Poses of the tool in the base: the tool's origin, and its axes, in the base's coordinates. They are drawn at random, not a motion.
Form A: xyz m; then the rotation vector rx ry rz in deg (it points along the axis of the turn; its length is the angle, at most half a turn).
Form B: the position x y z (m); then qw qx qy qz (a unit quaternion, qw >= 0). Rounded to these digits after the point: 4 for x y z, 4 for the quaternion.
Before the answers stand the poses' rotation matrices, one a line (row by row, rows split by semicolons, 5 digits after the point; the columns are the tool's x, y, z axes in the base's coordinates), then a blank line. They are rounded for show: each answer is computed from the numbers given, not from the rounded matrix.
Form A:
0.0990 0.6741 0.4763 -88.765 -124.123 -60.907
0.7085 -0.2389 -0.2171 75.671 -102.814 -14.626
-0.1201 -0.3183 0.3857 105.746 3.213 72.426
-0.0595 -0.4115 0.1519 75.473 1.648 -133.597
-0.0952 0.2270 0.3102 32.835 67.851 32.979
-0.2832 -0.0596 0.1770 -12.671 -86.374 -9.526
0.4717 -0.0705 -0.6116 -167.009 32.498 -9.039
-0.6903 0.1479 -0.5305 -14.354 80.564 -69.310
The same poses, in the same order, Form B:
-0.38984 0.90134 0.18868; 0.70076 0.15743 0.69582; 0.59746 0.40348 -0.69299
-0.05976 -0.67542 -0.73501; -0.85360 0.41630 -0.31315; 0.51749 0.60869 -0.60141
0.48249 -0.41041 0.77380; 0.47732 -0.61754 -0.62515; 0.73442 0.67097 -0.10206
-0.43625 0.39915 -0.80645; -0.37913 -0.89433 -0.23755; -0.81606 0.20212 0.54148
0.27224 -0.11231 0.95565; 0.68207 0.72307 -0.10933; -0.67872 0.68159 0.27346
0.05812 0.24491 -0.96780; 0.02811 0.96866 0.24681; 0.99791 -0.04156 0.04942
0.92216 -0.36243 0.13514; -0.38016 -0.91369 0.14369; 0.07140 -0.18388 -0.98035
-0.27315 0.48691 0.82964; -0.74762 0.43526 -0.50160; -0.60535 -0.75727 0.24513

0.0990 0.6741 0.4763 0.1366 -0.5352 -0.7484 -0.3672
0.7085 -0.2389 -0.2171 0.4345 0.5304 -0.7207 -0.1025
-0.1201 -0.3183 0.3857 0.4367 0.7420 0.0225 0.5082
-0.0595 -0.4115 0.1519 0.2296 0.4787 0.0105 -0.8474
-0.0952 0.2270 0.3102 0.7531 0.2625 0.5425 0.2637
-0.2832 -0.0596 0.1770 0.7205 -0.1001 -0.6821 -0.0752
0.4717 -0.0705 -0.6116 0.0838 -0.9768 0.1901 -0.0529
-0.6903 0.1479 -0.5305 0.5931 -0.1078 0.6048 -0.5203

